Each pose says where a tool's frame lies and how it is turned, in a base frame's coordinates. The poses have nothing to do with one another.
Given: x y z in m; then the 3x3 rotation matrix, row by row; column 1 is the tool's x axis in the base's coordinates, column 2 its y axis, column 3 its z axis. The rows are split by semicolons.
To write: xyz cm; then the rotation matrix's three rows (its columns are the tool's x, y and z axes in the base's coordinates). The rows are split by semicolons. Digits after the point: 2 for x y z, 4 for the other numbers.
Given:
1: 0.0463, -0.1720, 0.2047; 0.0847, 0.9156, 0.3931; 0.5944, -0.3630, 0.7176; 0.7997, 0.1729, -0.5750
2: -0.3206, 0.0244, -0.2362; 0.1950, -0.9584, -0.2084; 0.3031, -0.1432, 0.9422; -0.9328, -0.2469, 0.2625
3: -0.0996, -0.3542, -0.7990; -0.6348, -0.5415, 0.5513; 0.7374, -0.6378, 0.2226; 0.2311, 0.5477, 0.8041
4: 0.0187, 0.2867, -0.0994; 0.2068, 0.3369, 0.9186; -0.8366, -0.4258, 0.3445; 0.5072, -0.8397, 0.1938
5: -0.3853, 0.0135, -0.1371; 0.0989, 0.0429, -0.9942; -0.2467, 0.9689, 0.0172; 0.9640, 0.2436, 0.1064
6: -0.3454, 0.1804, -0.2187; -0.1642, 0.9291, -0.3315; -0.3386, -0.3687, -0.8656; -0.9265, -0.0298, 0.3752
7: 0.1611, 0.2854, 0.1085; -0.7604, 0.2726, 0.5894; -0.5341, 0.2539, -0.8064; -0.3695, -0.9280, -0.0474
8: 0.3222, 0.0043, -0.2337; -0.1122, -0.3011, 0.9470; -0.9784, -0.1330, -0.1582; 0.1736, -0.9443, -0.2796
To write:
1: 4.63, -17.20, 20.47; 0.0847, 0.9156, 0.3931; 0.5944, -0.3630, 0.7176; 0.7997, 0.1729, -0.5750
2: -32.06, 2.44, -23.62; 0.1950, -0.9584, -0.2084; 0.3031, -0.1432, 0.9422; -0.9328, -0.2469, 0.2625
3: -9.96, -35.42, -79.90; -0.6348, -0.5415, 0.5513; 0.7374, -0.6378, 0.2226; 0.2311, 0.5477, 0.8041
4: 1.87, 28.67, -9.94; 0.2068, 0.3369, 0.9186; -0.8366, -0.4258, 0.3445; 0.5072, -0.8397, 0.1938
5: -38.53, 1.35, -13.71; 0.0989, 0.0429, -0.9942; -0.2467, 0.9689, 0.0172; 0.9640, 0.2436, 0.1064
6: -34.54, 18.04, -21.87; -0.1642, 0.9291, -0.3315; -0.3386, -0.3687, -0.8656; -0.9265, -0.0298, 0.3752
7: 16.11, 28.54, 10.85; -0.7604, 0.2726, 0.5894; -0.5341, 0.2539, -0.8064; -0.3695, -0.9280, -0.0474
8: 32.22, 0.43, -23.37; -0.1122, -0.3011, 0.9470; -0.9784, -0.1330, -0.1582; 0.1736, -0.9443, -0.2796
